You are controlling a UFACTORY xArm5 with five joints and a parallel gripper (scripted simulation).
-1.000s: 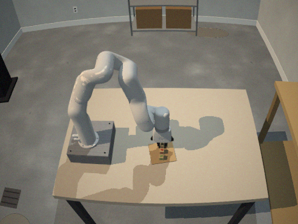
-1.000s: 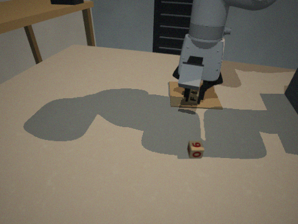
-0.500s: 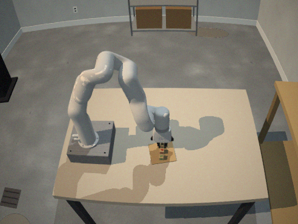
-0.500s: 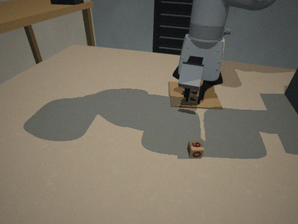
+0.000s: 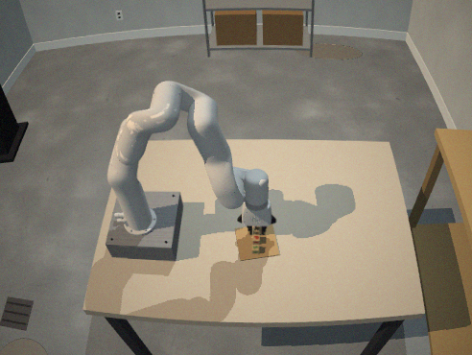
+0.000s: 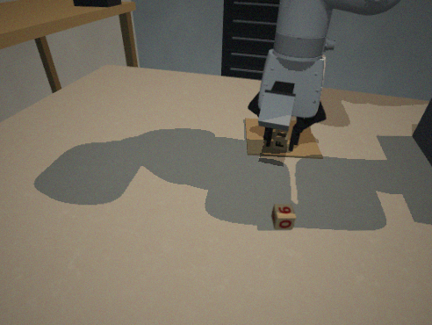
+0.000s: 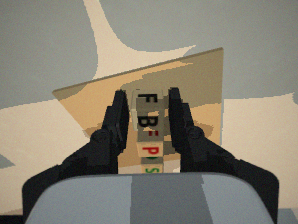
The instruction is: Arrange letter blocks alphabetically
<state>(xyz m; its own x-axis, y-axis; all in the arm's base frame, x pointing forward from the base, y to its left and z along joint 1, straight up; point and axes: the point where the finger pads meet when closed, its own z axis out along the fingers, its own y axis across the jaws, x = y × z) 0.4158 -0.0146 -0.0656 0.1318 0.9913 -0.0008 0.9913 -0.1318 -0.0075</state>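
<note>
Now: the tan mat 4 cm to the right of my hand and 2 cm below it. Also, from my hand: green-marked block 8 cm to the right, 1 cm below, 1 cm behind; then red-marked block 19 cm to the left, 1 cm below.
</note>
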